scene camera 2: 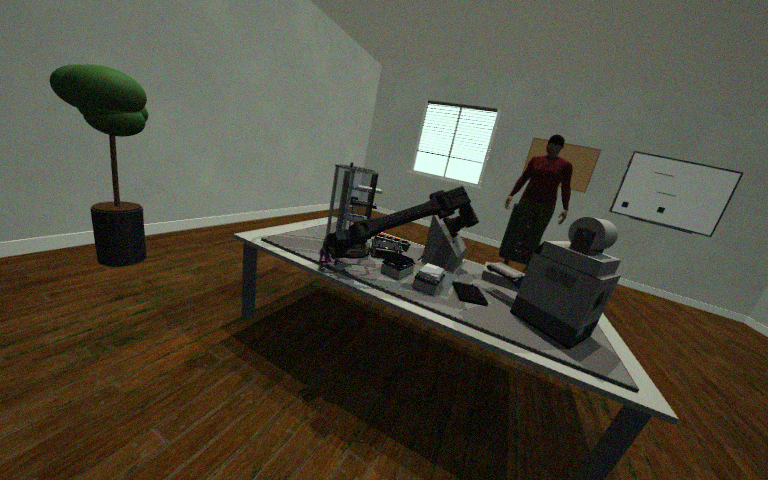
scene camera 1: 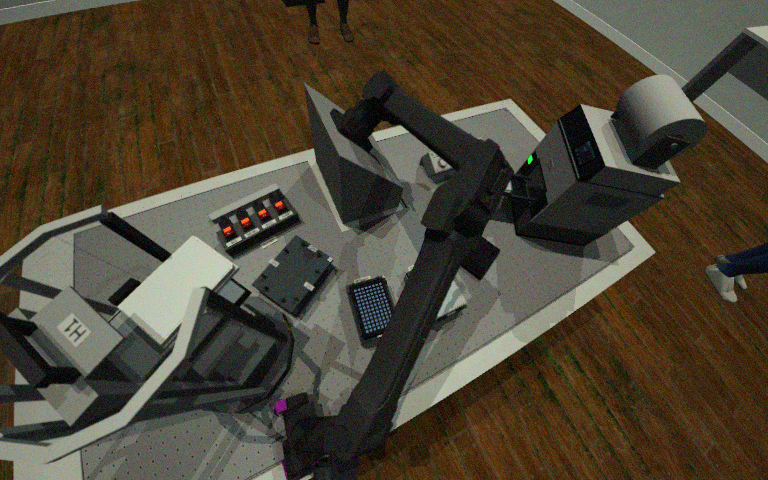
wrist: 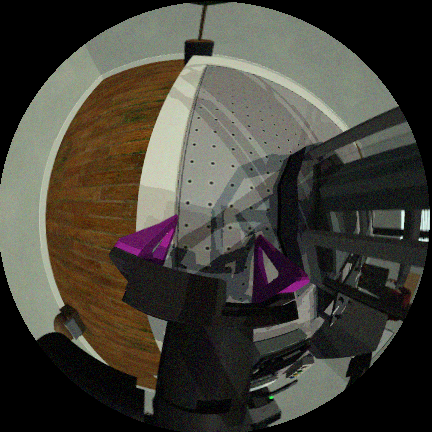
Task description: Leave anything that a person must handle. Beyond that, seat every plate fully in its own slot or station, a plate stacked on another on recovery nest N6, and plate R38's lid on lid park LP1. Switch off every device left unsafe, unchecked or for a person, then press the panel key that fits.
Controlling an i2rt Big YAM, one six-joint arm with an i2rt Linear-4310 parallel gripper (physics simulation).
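Places are measured from the arm's base along level axes (x left, y back, z up), in metres.
Pixels of known places: gripper, fingertip midpoint: (scene camera 2: 328, 259) (scene camera 1: 280, 434) (wrist: 218, 228); arm's base, link origin: (scene camera 2: 449, 227) (scene camera 1: 350, 132).
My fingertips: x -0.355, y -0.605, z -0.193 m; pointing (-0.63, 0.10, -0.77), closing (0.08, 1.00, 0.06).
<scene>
For each thing: its middle in the pictures, then the offset to it from my fingertips. "spot": a spot on its surface instead.
- rack tower, body centre: (scene camera 1: 187, 338) (scene camera 2: 353, 208) dx -0.052, dy +0.201, dz +0.221 m
- white slab, body centre: (scene camera 1: 180, 287) (scene camera 2: 369, 189) dx +0.001, dy +0.237, dz +0.333 m
- plate with blue wells, body centre: (scene camera 1: 373, 307) (wrist: 281, 362) (scene camera 2: 399, 260) dx +0.276, dy +0.180, dz +0.059 m
- white-topped plate, body centre: (scene camera 1: 438, 287) (scene camera 2: 431, 271) dx +0.441, dy +0.168, dz +0.072 m
- key panel, body centre: (scene camera 1: 454, 156) (scene camera 2: 504, 276) (wrist: 298, 368) dx +0.721, dy +0.571, dz +0.039 m
- dark flat block, body centre: (scene camera 1: 295, 274) (wrist: 340, 291) (scene camera 2: 386, 248) dx +0.120, dy +0.328, dz +0.035 m
- dark pad, surface spot: (scene camera 1: 480, 257) (scene camera 2: 471, 296) spot: dx +0.626, dy +0.217, dz +0.011 m
- large grey machine, body centre: (scene camera 1: 595, 168) (scene camera 2: 571, 274) dx +0.950, dy +0.287, dz +0.225 m
My gripper (scene camera 1: 283, 438) (scene camera 2: 325, 256) (wrist: 218, 228) is open and empty, with magenta fingertips, over the table's front edge beside the rack tower (scene camera 2: 333, 198) (wrist: 287, 200). A white slab (scene camera 1: 178, 288) sticks out at the tower. A plate with blue wells (scene camera 1: 370, 305) sits on a block mid-table. A white-topped plate (scene camera 1: 451, 301) (scene camera 2: 433, 270) sits beside it, partly behind the arm in scene camera 1. Several switches (scene camera 1: 245, 222) glow orange-red in a row. The key panel (scene camera 1: 440, 165) is mostly hidden by the arm. Slot and nest labels are too small to read.
A dark flat block (scene camera 1: 294, 274) lies in front of the switches. A tall grey wedge (scene camera 1: 356, 178) (scene camera 2: 443, 249) stands behind mid-table. A dark pad (scene camera 1: 480, 257) (scene camera 2: 470, 293) lies near a large grey machine (scene camera 1: 600, 198) (scene camera 2: 566, 294) with a green light. A person (scene camera 2: 546, 186) stands behind the table.
</scene>
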